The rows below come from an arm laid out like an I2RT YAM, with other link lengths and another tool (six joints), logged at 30 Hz.
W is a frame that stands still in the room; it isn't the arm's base.
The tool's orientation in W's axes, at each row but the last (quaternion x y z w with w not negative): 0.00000 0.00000 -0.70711 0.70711; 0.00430 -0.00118 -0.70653 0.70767; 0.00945 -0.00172 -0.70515 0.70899; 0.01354 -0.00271 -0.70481 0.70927; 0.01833 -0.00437 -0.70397 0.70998; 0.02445 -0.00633 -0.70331 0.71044; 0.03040 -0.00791 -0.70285 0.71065; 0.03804 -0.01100 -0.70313 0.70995; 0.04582 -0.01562 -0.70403 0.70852; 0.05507 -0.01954 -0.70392 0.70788; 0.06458 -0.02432 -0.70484 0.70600
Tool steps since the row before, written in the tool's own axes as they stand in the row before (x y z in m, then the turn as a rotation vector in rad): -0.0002 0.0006 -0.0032 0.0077 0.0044 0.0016; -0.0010 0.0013 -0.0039 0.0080 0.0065 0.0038; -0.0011 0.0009 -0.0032 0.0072 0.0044 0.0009; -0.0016 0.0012 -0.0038 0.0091 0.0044 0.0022; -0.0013 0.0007 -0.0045 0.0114 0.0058 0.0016; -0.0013 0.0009 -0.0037 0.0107 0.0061 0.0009; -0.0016 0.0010 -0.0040 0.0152 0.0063 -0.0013; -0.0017 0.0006 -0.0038 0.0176 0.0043 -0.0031; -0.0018 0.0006 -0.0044 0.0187 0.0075 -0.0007; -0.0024 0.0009 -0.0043 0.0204 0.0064 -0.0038; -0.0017 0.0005 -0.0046 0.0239 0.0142 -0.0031
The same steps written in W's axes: 0.0006 0.0002 -0.0032 0.0044 -0.0077 0.0016; 0.0013 0.0010 -0.0039 0.0065 -0.0080 0.0038; 0.0009 0.0011 -0.0032 0.0044 -0.0072 0.0009; 0.0013 0.0017 -0.0037 0.0044 -0.0091 0.0022; 0.0008 0.0014 -0.0044 0.0058 -0.0114 0.0016; 0.0010 0.0014 -0.0036 0.0062 -0.0107 0.0009; 0.0012 0.0017 -0.0039 0.0065 -0.0151 -0.0014; 0.0008 0.0019 -0.0037 0.0047 -0.0174 -0.0035; 0.0010 0.0020 -0.0043 0.0077 -0.0186 -0.0008; 0.0013 0.0026 -0.0041 0.0069 -0.0202 -0.0041; 0.0011 0.0020 -0.0044 0.0146 -0.0237 -0.0026
